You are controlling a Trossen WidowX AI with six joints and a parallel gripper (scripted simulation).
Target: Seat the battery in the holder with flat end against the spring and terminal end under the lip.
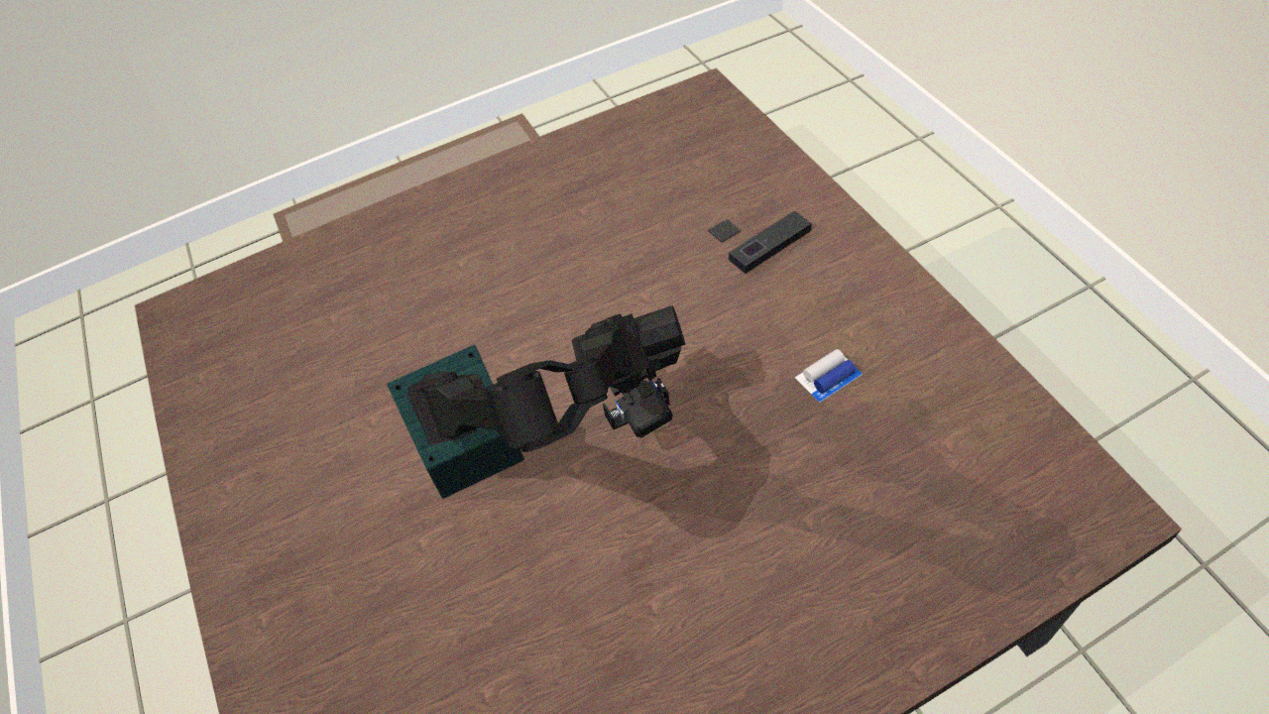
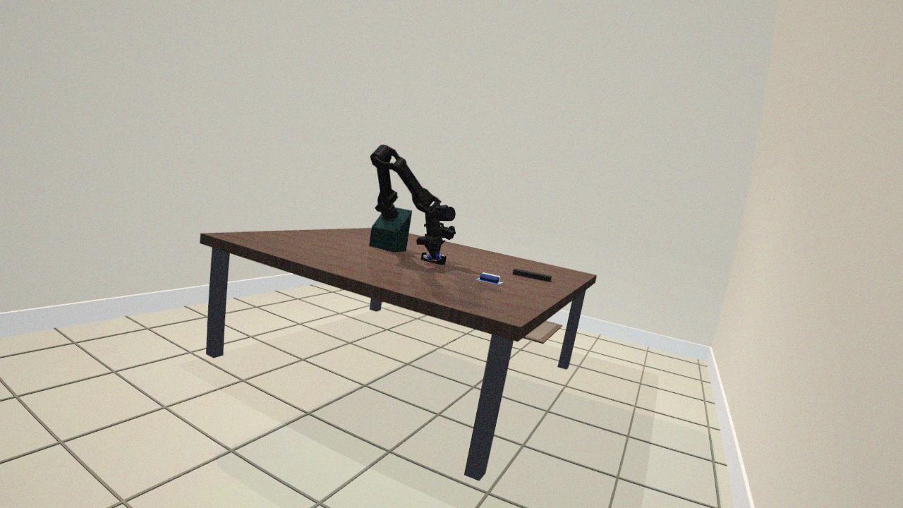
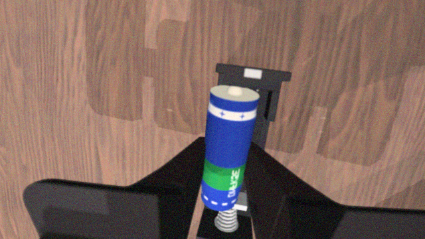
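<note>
The battery is 10 mm above my gripper tip. The rest, counted from my gripper tip: dark square: 320 mm ahead, 260 mm to the left, 10 mm below; then black remote: 370 mm ahead, 180 mm to the left.
</note>
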